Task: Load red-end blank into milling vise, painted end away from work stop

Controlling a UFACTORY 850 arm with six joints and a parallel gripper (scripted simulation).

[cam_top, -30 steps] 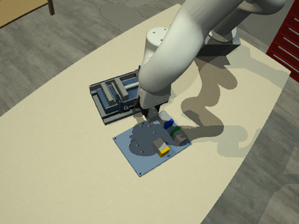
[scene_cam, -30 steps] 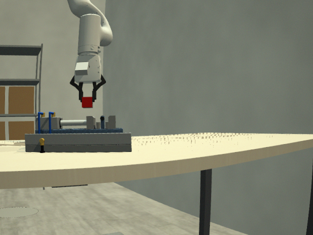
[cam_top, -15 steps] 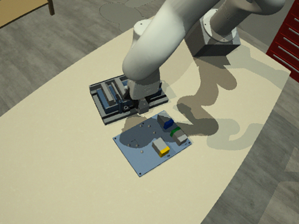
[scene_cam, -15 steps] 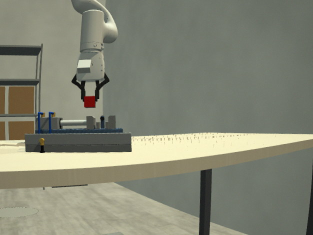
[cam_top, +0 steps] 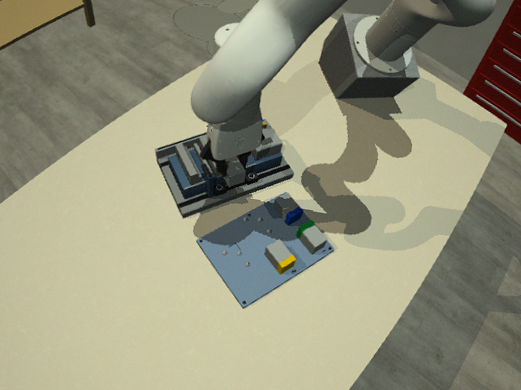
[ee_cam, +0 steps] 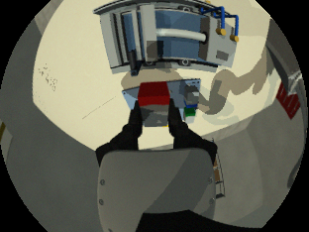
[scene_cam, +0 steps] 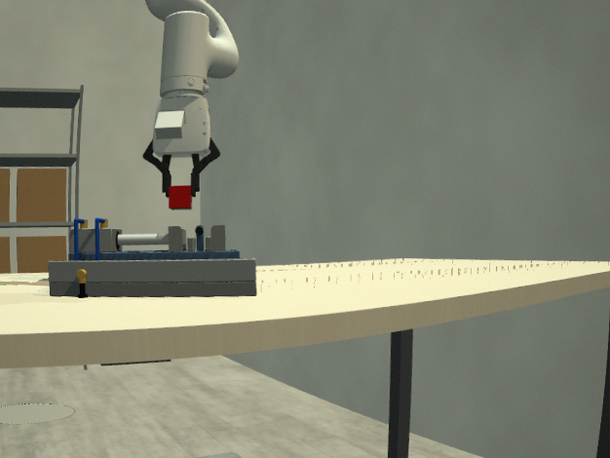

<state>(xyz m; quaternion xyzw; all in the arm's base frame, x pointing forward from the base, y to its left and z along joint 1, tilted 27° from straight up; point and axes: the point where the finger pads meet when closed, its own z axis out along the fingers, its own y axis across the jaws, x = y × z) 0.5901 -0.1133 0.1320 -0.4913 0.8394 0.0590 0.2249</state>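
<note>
The moving jaw is 40 mm behind my hand, 90 mm to the right of it and 90 mm below it. The rest, counted from my hand: red-ended blank (20 mm below); hose-side block (160 mm behind, 40 mm to the right, 90 mm below); fixed jaw (10 mm ahead, 120 mm to the right, 90 mm below).
</note>
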